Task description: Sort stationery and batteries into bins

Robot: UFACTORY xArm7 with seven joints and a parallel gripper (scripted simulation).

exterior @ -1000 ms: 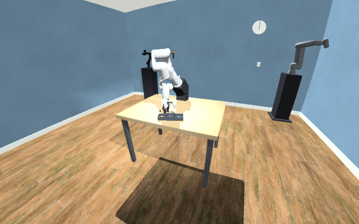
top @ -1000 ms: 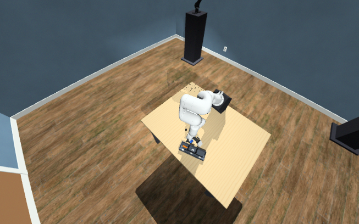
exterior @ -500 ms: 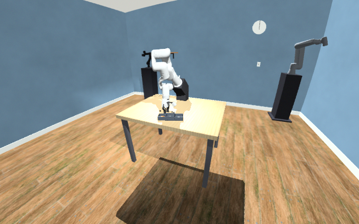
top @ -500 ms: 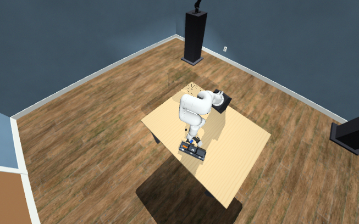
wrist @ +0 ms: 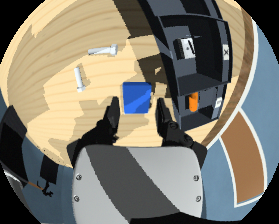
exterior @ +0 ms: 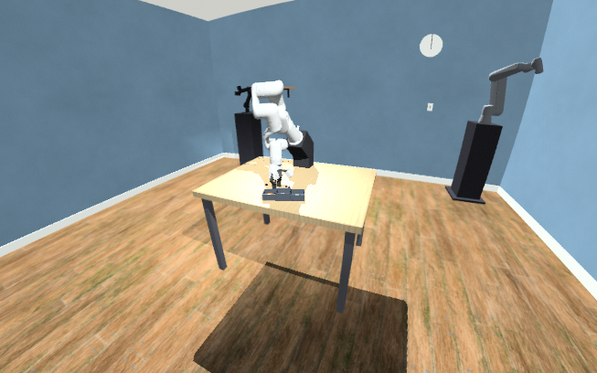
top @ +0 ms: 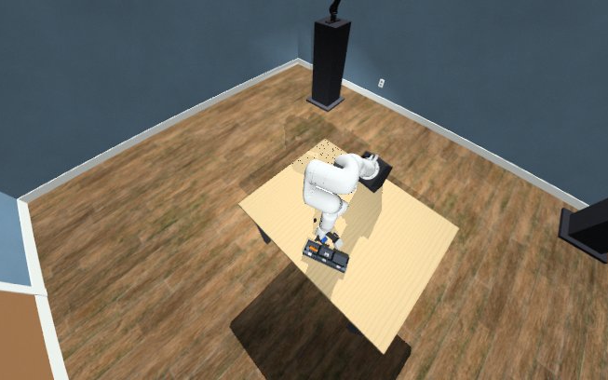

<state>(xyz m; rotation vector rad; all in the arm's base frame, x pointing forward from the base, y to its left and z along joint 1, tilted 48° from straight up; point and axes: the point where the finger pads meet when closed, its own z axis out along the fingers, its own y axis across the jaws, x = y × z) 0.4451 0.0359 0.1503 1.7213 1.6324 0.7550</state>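
My gripper is now 3 cm above the blue block. Round my hand: dark double bin: 7 cm ahead, 8 cm to the left, 2 cm below; pencil sharpener: 6 cm ahead, 8 cm to the left, 2 cm below; orange battery: 9 cm ahead, 2 cm below.
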